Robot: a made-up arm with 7 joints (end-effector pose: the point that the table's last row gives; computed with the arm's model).
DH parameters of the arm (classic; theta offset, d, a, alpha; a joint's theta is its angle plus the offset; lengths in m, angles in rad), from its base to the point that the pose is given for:
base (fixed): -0.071 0 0 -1.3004
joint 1: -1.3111 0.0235 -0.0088 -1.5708
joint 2: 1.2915 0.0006 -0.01 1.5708
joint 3: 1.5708 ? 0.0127 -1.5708
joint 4: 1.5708 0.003 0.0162 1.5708
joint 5: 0 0.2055 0.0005 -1.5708
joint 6: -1.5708 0 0.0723 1.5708
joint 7: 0 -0.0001 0 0
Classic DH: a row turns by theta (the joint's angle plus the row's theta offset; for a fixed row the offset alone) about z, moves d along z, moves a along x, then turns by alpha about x.
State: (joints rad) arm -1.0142 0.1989 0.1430 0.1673 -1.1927 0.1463 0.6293
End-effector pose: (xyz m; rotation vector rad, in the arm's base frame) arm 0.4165 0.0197 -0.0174 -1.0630 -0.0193 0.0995
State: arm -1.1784 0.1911 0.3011 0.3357 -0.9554 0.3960 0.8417
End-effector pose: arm 0.4449 0.0311 -0.0011 -0.8649 0.1720 0.3775
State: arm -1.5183 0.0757 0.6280 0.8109 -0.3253 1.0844 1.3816
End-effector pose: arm 0.4778 -0.0260 -0.0389 -0.0394 0.9227 0.8893
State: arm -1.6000 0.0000 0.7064 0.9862 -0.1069 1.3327 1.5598
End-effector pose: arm 0.4607 -0.0737 -0.0694 0.4562 1.1074 0.9252
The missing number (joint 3, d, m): -0.2279
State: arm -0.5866 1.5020 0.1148 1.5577 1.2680 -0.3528 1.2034
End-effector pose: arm 0.1070 0.5143 -0.0376 2.4548 0.0714 0.7738
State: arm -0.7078 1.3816 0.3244 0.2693 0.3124 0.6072 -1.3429
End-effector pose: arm 0.2691 0.3438 0.1374 0.8356 0.7599 -0.1441
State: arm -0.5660 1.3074 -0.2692 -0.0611 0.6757 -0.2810 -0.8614
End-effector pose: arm 0.3297 0.1617 -0.0436 2.0957 0.3888 -0.9389
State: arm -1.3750 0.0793 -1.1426 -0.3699 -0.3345 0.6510 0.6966
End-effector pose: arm 0.1561 -0.2682 -0.0376 0.4472 -0.6614 -0.7990
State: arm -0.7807 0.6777 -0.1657 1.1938 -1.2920 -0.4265 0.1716
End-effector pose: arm 0.3378 0.2894 -0.2574 -0.4399 0.0107 0.8393
